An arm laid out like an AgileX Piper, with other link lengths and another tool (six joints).
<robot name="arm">
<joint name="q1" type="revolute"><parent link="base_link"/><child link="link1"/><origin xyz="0 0 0.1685" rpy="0 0 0"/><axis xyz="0 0 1"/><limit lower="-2.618" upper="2.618"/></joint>
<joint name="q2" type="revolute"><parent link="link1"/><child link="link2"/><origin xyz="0 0 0" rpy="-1.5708 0 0"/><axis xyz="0 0 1"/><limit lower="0" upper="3.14"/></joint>
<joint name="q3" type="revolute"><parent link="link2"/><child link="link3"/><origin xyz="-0.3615 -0.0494 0" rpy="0 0 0"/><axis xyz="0 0 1"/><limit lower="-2.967" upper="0"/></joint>
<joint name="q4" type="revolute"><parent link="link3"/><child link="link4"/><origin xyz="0.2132 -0.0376 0" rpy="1.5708 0 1.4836"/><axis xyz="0 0 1"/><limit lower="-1.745" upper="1.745"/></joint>
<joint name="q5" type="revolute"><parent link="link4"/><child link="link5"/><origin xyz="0 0 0" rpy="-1.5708 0 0"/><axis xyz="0 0 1"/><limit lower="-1.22" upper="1.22"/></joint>
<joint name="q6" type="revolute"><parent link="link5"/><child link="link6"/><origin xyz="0 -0.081 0" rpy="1.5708 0 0"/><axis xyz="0 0 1"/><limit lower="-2.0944" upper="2.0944"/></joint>
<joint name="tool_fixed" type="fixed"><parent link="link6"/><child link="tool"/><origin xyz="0.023 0.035 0.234" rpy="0.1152 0 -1.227"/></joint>
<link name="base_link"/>
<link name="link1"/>
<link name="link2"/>
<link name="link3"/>
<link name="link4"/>
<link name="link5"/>
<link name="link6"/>
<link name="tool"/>
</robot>
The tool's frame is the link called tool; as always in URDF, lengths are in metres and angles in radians.
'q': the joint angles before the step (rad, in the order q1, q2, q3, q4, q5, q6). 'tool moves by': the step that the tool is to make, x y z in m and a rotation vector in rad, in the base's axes. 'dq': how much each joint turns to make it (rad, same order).
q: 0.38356 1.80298 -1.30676 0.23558 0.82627 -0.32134
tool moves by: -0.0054 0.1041 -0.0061 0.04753 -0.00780 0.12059
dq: 0.20346 0.13126 -0.17088 0.00884 -0.00453 0.08556
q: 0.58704 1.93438 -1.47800 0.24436 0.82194 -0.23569
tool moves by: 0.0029 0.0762 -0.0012 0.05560 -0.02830 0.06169
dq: 0.11204 0.11141 -0.16829 0.00782 -0.00855 0.05107
